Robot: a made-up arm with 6 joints. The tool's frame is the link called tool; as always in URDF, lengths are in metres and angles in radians. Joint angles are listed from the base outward. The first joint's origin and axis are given. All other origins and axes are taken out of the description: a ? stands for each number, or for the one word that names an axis. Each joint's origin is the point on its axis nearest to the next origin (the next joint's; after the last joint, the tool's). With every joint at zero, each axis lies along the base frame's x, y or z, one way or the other. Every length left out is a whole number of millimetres.
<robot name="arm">
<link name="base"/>
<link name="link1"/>
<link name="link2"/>
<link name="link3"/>
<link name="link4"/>
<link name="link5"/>
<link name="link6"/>
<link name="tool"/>
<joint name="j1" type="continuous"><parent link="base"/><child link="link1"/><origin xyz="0.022 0.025 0.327"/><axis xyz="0 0 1"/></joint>
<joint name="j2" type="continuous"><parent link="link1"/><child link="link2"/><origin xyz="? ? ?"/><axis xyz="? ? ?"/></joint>
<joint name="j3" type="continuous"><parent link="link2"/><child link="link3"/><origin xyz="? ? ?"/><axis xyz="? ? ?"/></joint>
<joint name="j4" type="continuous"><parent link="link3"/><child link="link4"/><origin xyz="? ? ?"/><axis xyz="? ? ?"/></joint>
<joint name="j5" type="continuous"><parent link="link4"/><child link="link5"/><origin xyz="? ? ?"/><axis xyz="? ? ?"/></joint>
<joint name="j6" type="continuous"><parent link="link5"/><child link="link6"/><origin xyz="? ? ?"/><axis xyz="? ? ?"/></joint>
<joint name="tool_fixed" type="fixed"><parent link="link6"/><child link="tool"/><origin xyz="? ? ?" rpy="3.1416 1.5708 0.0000"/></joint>
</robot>
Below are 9 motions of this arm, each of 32 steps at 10 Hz.
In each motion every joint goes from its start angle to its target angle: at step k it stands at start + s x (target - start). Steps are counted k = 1, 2, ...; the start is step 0. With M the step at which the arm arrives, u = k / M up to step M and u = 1 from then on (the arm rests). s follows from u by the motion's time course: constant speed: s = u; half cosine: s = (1 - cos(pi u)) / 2; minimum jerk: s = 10 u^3 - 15 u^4 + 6 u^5.
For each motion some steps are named. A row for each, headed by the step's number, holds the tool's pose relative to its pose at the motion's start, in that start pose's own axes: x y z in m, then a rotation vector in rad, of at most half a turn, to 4 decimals.
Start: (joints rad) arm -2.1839 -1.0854 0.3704 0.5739 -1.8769 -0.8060
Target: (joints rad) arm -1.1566 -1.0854 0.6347 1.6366 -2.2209 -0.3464
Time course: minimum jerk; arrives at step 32
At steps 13, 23, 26, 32:
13: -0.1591 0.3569 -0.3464 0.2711 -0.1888 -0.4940
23: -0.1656 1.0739 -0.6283 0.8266 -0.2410 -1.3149
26: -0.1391 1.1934 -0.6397 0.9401 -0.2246 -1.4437
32: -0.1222 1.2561 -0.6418 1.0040 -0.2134 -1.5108

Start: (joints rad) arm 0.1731 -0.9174 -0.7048 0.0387 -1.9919 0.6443
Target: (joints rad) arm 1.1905 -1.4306 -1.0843 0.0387 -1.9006 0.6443
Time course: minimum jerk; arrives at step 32
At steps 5, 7, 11, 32:
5: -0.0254 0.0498 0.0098 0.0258 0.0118 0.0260
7: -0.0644 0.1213 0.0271 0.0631 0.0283 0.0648
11: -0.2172 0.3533 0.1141 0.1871 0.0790 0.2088
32: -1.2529 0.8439 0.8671 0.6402 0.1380 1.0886

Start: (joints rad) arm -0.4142 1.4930 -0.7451 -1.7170 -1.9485 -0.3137
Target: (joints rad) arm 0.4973 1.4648 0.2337 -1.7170 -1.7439 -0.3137
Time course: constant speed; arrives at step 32
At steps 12, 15, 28, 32:
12: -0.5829 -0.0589 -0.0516 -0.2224 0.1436 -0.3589
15: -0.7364 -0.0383 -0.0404 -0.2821 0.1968 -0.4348
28: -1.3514 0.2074 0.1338 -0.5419 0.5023 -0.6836
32: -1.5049 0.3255 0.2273 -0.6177 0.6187 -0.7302

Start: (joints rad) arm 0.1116 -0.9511 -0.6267 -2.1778 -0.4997 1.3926
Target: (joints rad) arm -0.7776 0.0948 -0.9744 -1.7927 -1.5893 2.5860
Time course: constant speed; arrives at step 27
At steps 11, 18, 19, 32:
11: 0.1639 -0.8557 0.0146 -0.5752 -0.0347 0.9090
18: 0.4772 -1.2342 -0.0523 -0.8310 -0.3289 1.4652
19: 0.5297 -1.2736 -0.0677 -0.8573 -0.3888 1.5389
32: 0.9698 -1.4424 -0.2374 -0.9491 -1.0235 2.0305

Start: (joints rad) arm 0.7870 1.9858 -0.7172 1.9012 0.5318 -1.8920
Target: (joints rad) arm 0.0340 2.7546 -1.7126 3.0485 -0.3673 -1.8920
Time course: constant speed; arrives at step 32
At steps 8, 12, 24, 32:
8: 0.2888 0.1983 -0.0527 -0.1524 0.0895 -0.4054
12: 0.4474 0.2656 -0.0607 -0.2377 0.1388 -0.5911
24: 0.9241 0.3240 -0.0232 -0.5367 0.3023 -1.0560
32: 1.1963 0.2478 0.0415 -0.7712 0.4153 -1.2698

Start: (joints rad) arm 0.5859 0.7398 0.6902 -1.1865 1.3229 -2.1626
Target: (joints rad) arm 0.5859 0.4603 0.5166 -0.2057 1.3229 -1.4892
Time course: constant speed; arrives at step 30
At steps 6, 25, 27, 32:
6: 0.0455 -0.0766 -0.0545 -0.2604 0.1266 -0.1220
25: 0.2135 -0.3346 -0.1923 -0.9944 0.6179 -0.4996
27: 0.2332 -0.3637 -0.2040 -1.0593 0.6800 -0.5382
32: 0.2633 -0.4083 -0.2204 -1.1505 0.7775 -0.5953

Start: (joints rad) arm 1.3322 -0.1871 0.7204 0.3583 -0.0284 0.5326
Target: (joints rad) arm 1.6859 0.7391 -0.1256 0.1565 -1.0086 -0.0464
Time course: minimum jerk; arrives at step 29
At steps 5, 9, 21, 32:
5: -0.0235 0.0209 -0.0200 0.0183 0.0258 0.0209
9: -0.0973 0.0949 -0.1014 0.0815 0.1216 0.0899
21: -0.1970 0.3988 -0.6895 0.3387 0.6864 0.2939
32: -0.1593 0.4361 -0.8189 0.3728 0.8072 0.3021

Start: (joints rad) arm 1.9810 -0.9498 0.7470 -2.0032 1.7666 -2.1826
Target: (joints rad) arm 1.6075 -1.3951 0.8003 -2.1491 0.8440 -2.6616
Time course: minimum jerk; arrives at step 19
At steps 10, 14, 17, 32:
10: 0.0900 -0.3881 -0.1902 0.0510 -0.5239 -0.1417
14: 0.2063 -0.6467 -0.2412 0.1265 -0.8855 -0.1233
17: 0.2517 -0.7317 -0.2447 0.1569 -1.0054 -0.0991
32: 0.2560 -0.7395 -0.2447 0.1598 -1.0164 -0.0964

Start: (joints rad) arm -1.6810 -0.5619 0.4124 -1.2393 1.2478 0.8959
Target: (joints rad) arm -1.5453 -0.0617 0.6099 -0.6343 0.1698 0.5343
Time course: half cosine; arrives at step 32
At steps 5, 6, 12, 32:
5: -0.0240 -0.0402 -0.0400 0.0421 -0.0113 0.0719
6: -0.0337 -0.0571 -0.0575 0.0590 -0.0161 0.1027
12: -0.1068 -0.1968 -0.2251 0.1761 -0.0589 0.3750
32: -0.1864 -0.4944 -0.8203 0.1639 -0.1511 1.0903

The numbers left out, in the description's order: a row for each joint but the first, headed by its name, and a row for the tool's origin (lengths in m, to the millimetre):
j2: xyz -0.024 0.063 0.000, axis 0 1 0
j3: xyz -0.020 0.000 1.059, axis 0 1 0
j4: xyz 0.018 0.000 0.714, axis 0 0 1
j5: xyz -0.029 -0.006 0.000, axis 0 1 0
j6: xyz -0.004 0.000 0.076, axis 0 0 1
tool: xyz 0.008 0.028 0.000

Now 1 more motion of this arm.
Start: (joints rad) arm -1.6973 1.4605 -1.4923 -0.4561 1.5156 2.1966
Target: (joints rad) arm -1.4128 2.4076 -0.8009 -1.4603 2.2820 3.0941
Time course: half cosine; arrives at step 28
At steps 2, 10, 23, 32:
2: -0.0124 0.0181 0.0010 -0.0017 0.0234 -0.0176
10: -0.2013 0.4572 0.0667 0.0204 0.5586 -0.2817
23: -0.0026 1.5159 0.5486 0.5473 1.5371 0.1355
32: 0.0746 1.6128 0.6346 0.6376 1.5624 0.2728

